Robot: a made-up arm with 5 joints.
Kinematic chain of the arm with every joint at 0, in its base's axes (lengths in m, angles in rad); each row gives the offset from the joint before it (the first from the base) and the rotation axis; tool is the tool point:
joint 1: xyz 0 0 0.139 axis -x
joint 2: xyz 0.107 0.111 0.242 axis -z
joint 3: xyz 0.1 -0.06 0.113 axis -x
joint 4: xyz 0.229 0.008 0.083 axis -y
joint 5: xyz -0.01 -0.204 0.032 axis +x
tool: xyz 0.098 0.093 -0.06
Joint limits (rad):
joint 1: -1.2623..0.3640
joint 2: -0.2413..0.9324
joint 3: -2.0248..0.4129
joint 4: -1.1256..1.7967
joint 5: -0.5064..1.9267
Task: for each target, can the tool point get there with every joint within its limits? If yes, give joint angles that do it. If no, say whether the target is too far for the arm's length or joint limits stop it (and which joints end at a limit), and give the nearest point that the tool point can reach.
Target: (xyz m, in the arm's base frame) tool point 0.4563 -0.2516 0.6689
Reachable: yes | joints -0.2547 0.1275 0.0240 0.3392 1.3876
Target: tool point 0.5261 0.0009 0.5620
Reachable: yes | joints 0.1493 -0.0471 -0.4642 0.3889 0.2771
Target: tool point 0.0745 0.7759 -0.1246
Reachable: no: joint limits stop it (at a limit: joint 1, joint 2, joint 3, joint 4, joint 5) | nearest point 0.3998 0.2796 0.2857 | short by 0.721 m
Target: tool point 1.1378 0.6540 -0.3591
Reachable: no: too far | nearest point 0.5960 0.2372 0.2330 | short by 0.904 m
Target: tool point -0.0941 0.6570 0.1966
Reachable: no: joint limits stop it (at a limit: joint 1, joint 2, joint 3, joint 4, joint 5) | nearest point 0.3998 0.2796 0.2857 | short by 0.628 m
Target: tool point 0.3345 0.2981 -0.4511
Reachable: no: joint limits stop it (at a limit: joint 1, joint 3, joint 5) | nearest point 0.2697 -0.1874 -0.1221 | short by 0.590 m
